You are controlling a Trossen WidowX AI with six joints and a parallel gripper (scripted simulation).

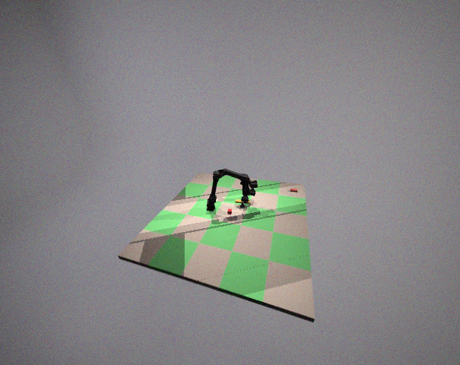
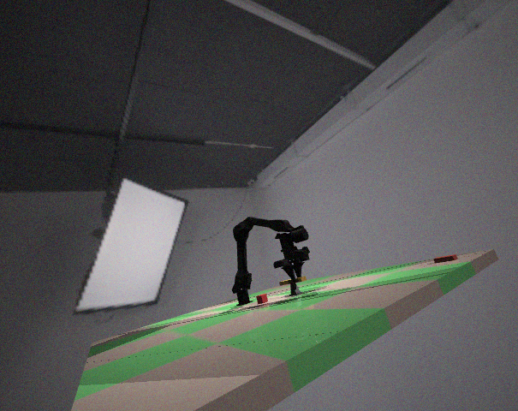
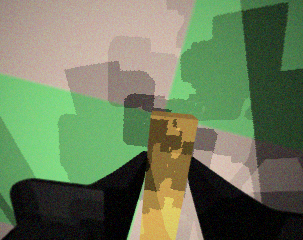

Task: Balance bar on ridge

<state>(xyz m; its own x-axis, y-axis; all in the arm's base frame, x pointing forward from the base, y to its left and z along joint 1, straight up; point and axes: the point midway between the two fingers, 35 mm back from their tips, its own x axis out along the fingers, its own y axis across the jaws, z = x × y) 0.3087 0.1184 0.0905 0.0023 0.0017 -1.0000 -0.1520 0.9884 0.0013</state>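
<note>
The yellow bar lies 3 cm behind my gripper tip. From my gripper tip the other things lie so: flat red block 43 cm ahead, 38 cm to the left, 5 cm below; red cube 12 cm behind, 13 cm to the right, 4 cm below.
</note>
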